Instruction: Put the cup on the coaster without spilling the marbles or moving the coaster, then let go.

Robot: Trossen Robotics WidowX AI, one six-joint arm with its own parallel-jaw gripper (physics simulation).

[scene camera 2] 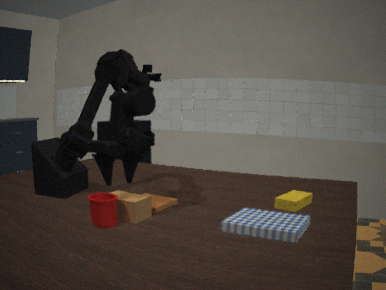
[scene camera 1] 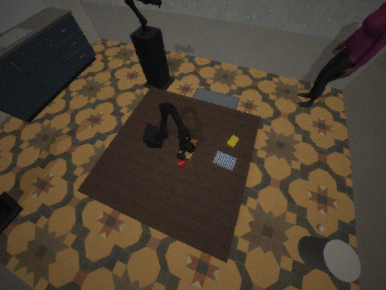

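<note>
My gripper point(scene camera 2: 119, 184) is visible, together with a light wooden block point(scene camera 2: 131, 207), a red cup point(scene camera 2: 103, 207) and a blue-and-white checked pad point(scene camera 2: 289, 227).
</note>
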